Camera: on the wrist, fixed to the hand. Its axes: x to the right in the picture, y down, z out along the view.
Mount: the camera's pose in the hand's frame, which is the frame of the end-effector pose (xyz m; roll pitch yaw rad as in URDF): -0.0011 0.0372 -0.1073 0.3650 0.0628 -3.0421
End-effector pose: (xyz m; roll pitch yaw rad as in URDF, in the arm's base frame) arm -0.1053 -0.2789 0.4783 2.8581 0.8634 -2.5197
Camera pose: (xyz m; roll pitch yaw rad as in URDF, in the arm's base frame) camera -0.1781 -0.3241 0.5528 -2.3581 -0.8882 0.4422
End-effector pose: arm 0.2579 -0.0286 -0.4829 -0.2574 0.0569 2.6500
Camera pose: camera 0.2605 -0.0398 -0.5959 0.6149 -0.0211 -0.3795
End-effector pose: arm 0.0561 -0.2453 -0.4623 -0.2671 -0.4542 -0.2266
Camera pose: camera 0.1053 -0.2489 -0.5646 0.6866 0.4854 3.0422
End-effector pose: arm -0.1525 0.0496 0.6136 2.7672 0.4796 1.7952
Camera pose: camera -0.1684 0.0987 0.7148 -2.3435 -0.4983 -1.4779
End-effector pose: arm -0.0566 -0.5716 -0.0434 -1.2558 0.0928 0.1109
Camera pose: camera -0.0540 -0.6624 -0.1116 1.6058 -0.1673 -2.9389
